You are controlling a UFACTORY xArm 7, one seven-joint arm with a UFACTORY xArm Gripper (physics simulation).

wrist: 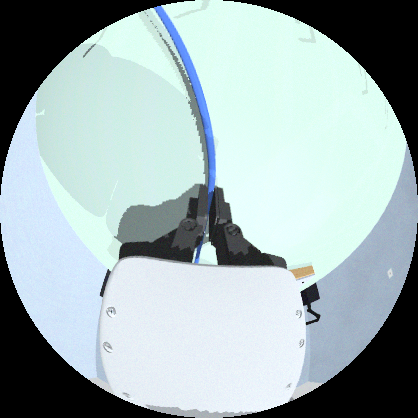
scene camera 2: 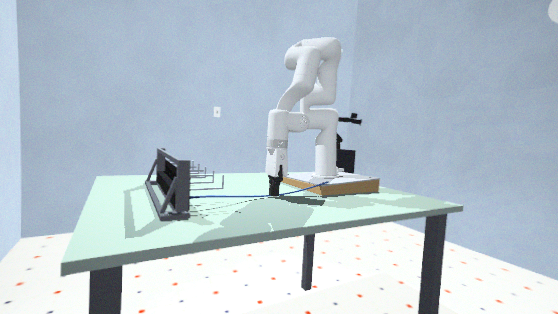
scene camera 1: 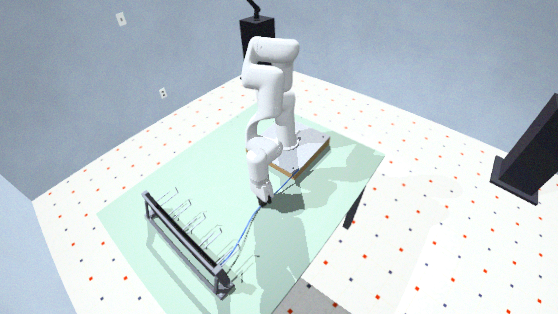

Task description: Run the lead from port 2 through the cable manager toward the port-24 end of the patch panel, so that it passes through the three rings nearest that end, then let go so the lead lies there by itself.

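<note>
The blue lead (scene camera 1: 243, 235) (scene camera 2: 227, 196) (wrist: 202, 105) runs from the near end of the dark patch panel (scene camera 2: 183, 187), across the table, to the robot's base. My gripper (scene camera 1: 264, 203) (scene camera 2: 274, 194) (wrist: 208, 198) is shut on the lead, low over the table between panel and base. In the wrist view the lead enters between the fingertips and shows again behind them. The cable manager's thin rings (scene camera 2: 223, 181) stick out from the panel towards the robot. The lead runs past the ring at the near end; whether it is inside that ring cannot be told.
The robot's base stands on a wood-edged plate (scene camera 1: 316, 150) (scene camera 2: 350, 188) on the green table (scene camera 1: 165, 175) (scene camera 2: 115, 240). A black pedestal (scene camera 1: 257, 37) stands behind the robot, and a large black stand (scene camera 1: 527, 165) is at the right in scene camera 1.
</note>
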